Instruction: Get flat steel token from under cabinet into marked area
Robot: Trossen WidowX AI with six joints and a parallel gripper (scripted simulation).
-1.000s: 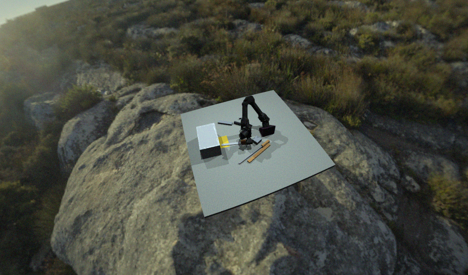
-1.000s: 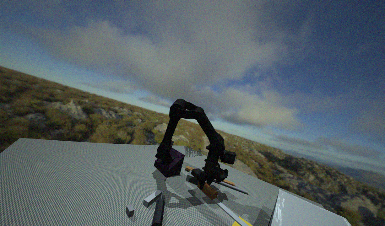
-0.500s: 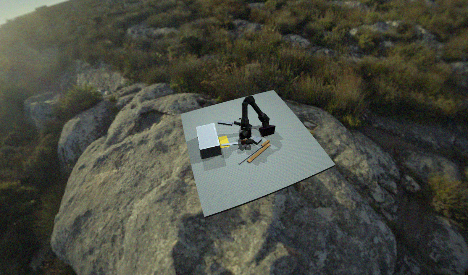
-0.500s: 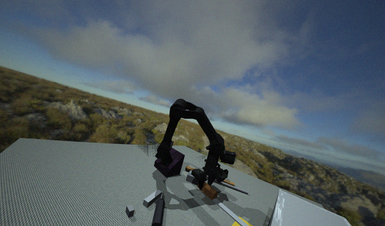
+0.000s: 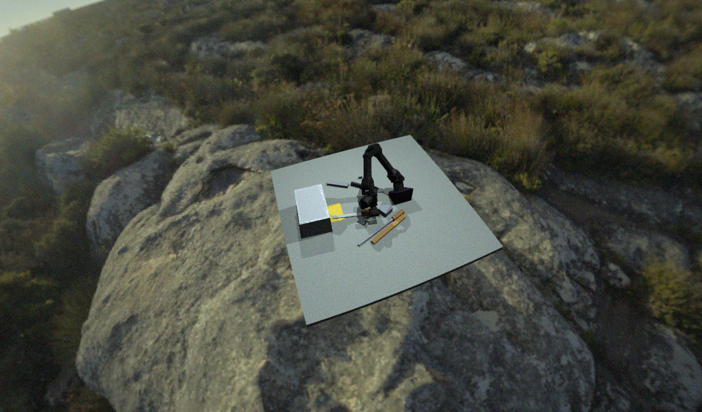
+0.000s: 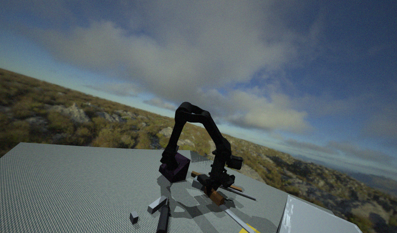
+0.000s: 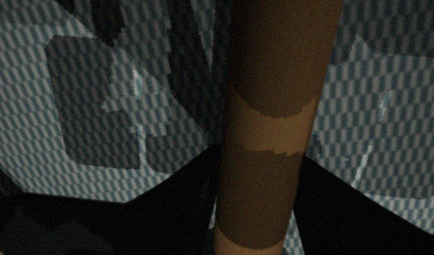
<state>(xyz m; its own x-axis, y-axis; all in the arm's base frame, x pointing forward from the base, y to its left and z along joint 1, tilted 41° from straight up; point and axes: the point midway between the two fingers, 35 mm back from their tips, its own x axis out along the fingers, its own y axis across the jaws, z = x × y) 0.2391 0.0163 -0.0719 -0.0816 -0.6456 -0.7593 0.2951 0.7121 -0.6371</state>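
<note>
The grey block is 9 cm behind my gripper tip, 3 cm to the left of it and 1 cm above it. The rest, counted from my gripper tip: grey bar: 8 cm behind, 26 cm to the right; small grey cube: 7 cm behind, 35 cm to the right; wooden stick: 4 cm behind, 17 cm to the left.
</note>
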